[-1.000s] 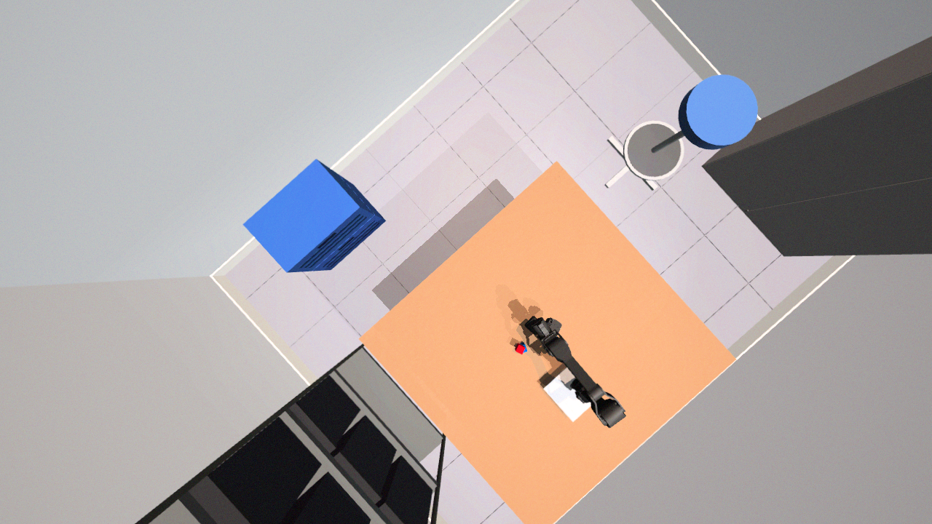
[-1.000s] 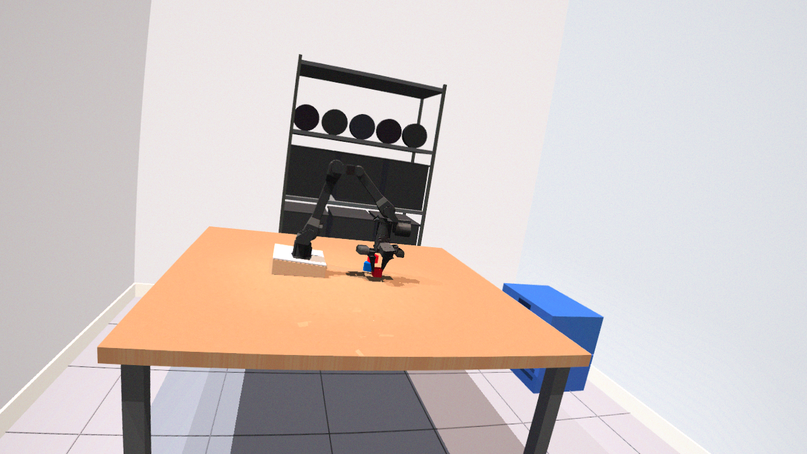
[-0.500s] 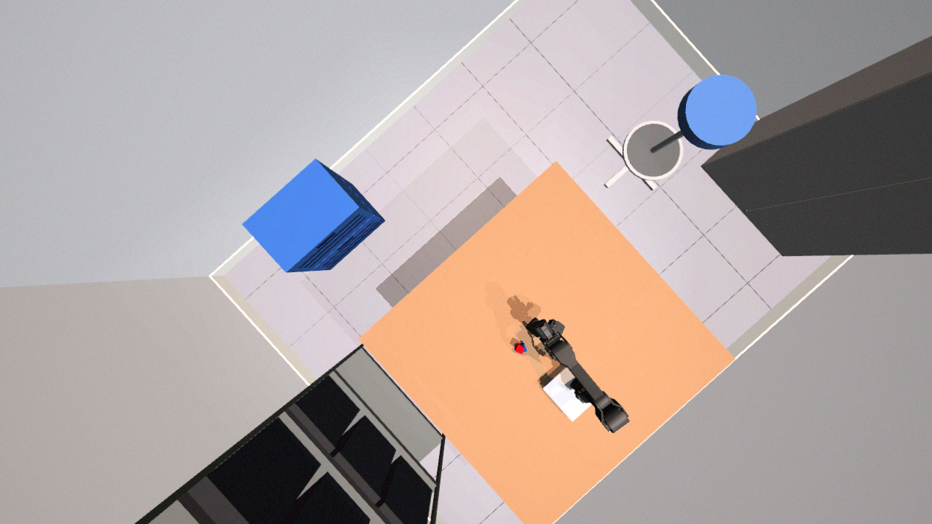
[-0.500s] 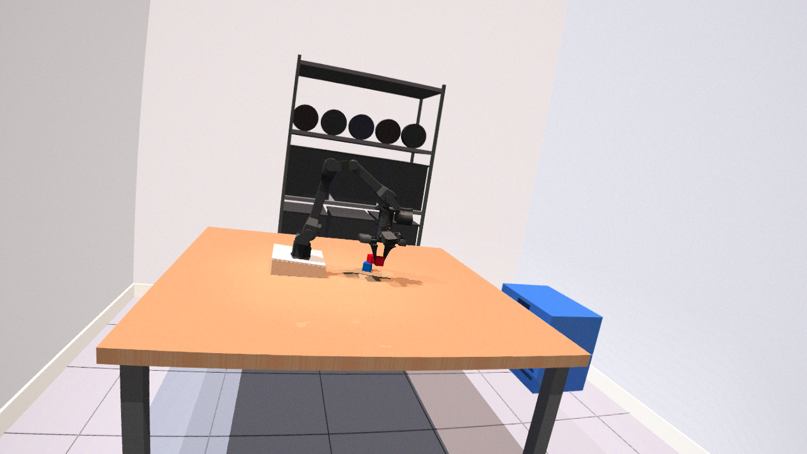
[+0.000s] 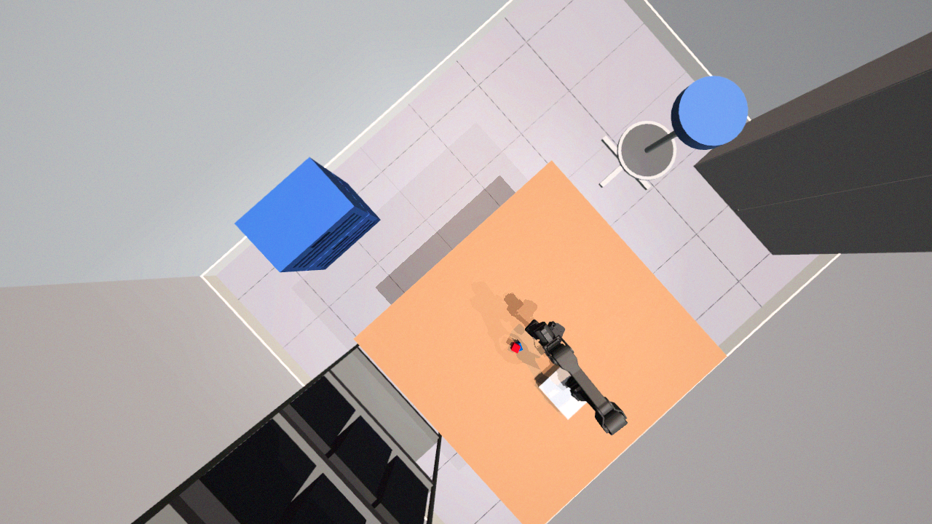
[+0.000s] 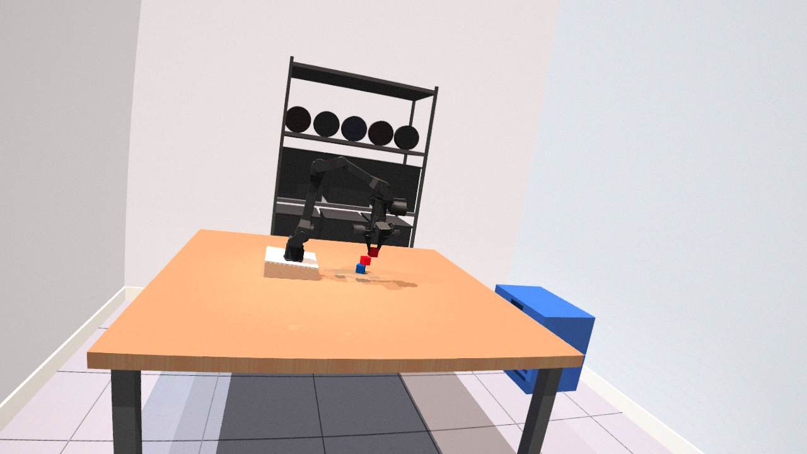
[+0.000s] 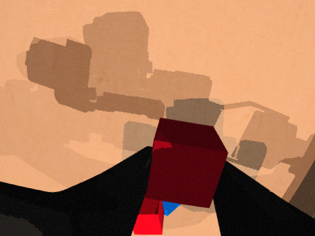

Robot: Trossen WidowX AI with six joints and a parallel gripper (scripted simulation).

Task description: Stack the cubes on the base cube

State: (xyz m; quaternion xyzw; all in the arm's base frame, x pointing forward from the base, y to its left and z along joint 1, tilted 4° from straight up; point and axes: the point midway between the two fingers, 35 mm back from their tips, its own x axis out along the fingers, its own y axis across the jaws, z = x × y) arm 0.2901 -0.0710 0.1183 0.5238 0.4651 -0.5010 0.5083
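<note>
Now: the blue cube 120 mm to the left of my gripper tip and 110 mm below it.
</note>
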